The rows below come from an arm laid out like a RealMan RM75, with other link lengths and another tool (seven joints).
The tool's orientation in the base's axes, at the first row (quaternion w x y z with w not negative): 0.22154, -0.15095, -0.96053, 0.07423
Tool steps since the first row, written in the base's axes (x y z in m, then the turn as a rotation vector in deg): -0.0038, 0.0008, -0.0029, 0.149, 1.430, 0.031; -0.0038, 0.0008, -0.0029, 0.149, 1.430, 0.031; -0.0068, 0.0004, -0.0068, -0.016, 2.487, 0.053; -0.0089, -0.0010, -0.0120, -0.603, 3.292, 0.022; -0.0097, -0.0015, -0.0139, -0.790, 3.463, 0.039; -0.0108, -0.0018, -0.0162, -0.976, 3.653, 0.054; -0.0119, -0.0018, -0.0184, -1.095, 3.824, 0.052
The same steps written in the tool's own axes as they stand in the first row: 0.0023, 0.0004, 0.0042, 0.347, 1.381, -0.203; 0.0023, 0.0004, 0.0042, 0.347, 1.381, -0.203; 0.0032, 0.0001, 0.0091, 0.838, 2.331, -0.228; 0.0025, -0.0007, 0.0148, 1.588, 2.946, 0.001; 0.0022, -0.0010, 0.0168, 1.810, 3.056, 0.057; 0.0021, -0.0011, 0.0194, 2.037, 3.184, 0.113; 0.0022, -0.0009, 0.0219, 2.193, 3.315, 0.155
